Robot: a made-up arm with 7 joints.
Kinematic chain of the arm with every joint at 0, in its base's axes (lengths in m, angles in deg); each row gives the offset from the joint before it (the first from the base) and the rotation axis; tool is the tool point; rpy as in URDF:
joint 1: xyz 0 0 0.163 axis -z
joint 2: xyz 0 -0.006 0.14 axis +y
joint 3: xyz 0 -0.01 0.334 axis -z
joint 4: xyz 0 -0.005 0.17 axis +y
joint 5: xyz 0 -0.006 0.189 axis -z
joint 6: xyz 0 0 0.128 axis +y
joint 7: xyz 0 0 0.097 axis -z
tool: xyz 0 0 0 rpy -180 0 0
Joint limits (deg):
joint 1: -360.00..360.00
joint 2: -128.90..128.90
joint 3: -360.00..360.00
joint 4: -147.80..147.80
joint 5: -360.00..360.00
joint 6: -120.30..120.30
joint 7: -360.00..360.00
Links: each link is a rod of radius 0.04 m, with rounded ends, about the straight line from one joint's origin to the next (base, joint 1, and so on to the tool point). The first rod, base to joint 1, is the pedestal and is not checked.
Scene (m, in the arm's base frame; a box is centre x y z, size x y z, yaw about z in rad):
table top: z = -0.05
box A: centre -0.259 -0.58 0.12 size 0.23 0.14 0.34 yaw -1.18
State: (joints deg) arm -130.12 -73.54 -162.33 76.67 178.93 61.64 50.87
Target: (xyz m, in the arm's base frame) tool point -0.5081 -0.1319 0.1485
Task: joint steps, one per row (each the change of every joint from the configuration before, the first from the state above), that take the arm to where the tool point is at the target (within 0.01 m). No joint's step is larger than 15 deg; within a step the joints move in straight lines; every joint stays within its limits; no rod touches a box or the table.
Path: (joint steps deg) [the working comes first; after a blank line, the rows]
Joints at the target: -48.62 -82.23 -127.81 115.02 170.97 49.92 50.87
Straight joint move there: touches box A.

1: 14.02 4.89 5.90 -3.75 3.82 -1.65 -7.79
2: 14.03 4.90 5.89 -3.74 3.83 -1.66 -7.78
3: 14.02 4.89 5.90 -3.75 3.82 -1.65 -7.79
4: 14.02 4.90 5.90 -3.74 3.82 -1.65 -7.79
5: 14.03 4.89 5.89 -3.75 3.83 -1.65 -7.78
6: 14.02 4.89 5.90 -3.74 3.82 -1.66 -7.79
7: 14.02 4.90 5.90 -3.75 3.82 -1.65 -7.78
8: 14.03 4.89 5.89 -3.74 3.82 -1.65 -7.79
9: -6.14 -9.56 -2.53 13.66 -7.70 0.30 12.46
10: -6.14 -9.57 -2.53 13.66 -7.71 0.30 12.46
11: -6.13 -9.57 -2.53 13.66 -7.71 0.30 12.45
12: -6.14 -9.57 -2.53 13.66 -7.71 0.30 12.46
13: -6.14 -9.57 -2.53 13.67 -7.71 0.30 12.46

